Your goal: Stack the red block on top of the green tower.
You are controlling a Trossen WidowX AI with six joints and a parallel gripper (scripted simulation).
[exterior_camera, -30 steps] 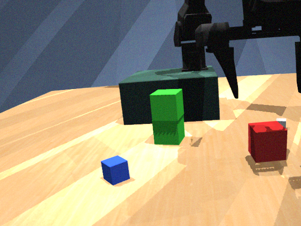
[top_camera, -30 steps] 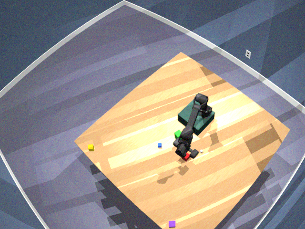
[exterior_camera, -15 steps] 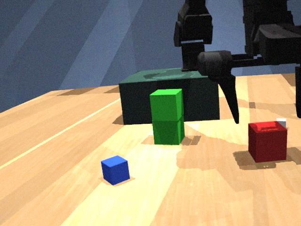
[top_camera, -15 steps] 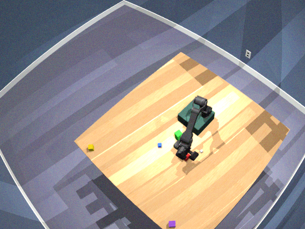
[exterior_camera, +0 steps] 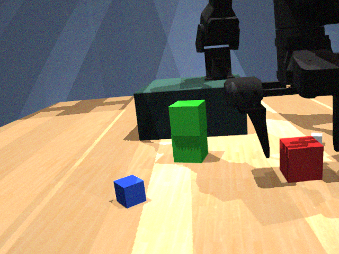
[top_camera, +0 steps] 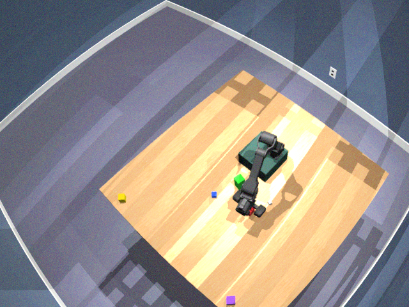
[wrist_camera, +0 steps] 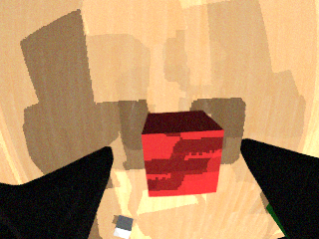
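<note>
Now: the red block 10 mm below my gripper tip. Also, from my gripper tip: blue block: 50 mm ahead, 210 mm to the right, 20 mm below; then white block: 120 mm behind, 60 mm to the left, 20 mm below; then purple block: 450 mm ahead, 280 mm to the left, 10 mm below.
</note>
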